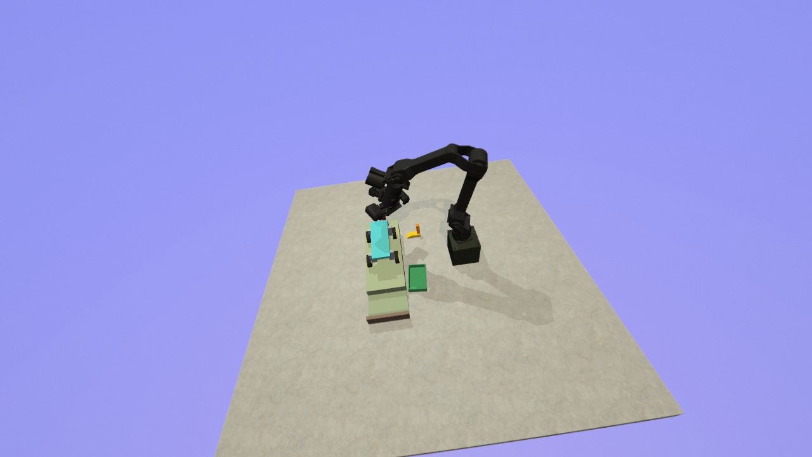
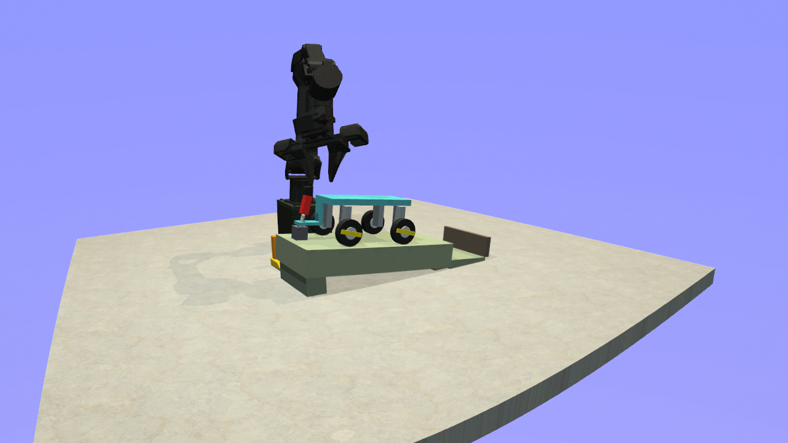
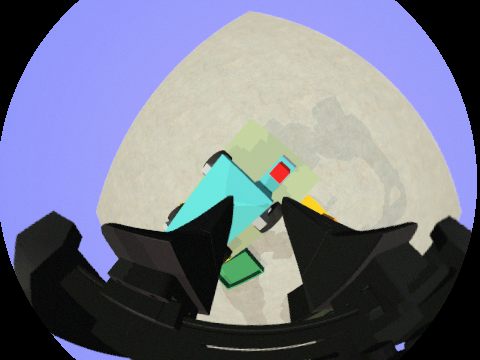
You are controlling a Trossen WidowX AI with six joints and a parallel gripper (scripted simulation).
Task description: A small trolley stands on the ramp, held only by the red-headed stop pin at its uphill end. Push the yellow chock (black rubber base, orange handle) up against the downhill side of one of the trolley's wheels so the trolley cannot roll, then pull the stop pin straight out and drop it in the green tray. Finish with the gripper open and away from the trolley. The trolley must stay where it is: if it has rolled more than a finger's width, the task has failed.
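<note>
Now: gripper tip 12 cm past the yellow chock, 3 cm to the left of it and 17 cm above it. The rest, counted from my gripper tip: red-headed stop pin: 4 cm to the right, 6 cm below; then trolley: 4 cm ahead, 7 cm to the left, 8 cm below; then green ramp: 4 cm ahead, 8 cm to the left, 14 cm below.
</note>
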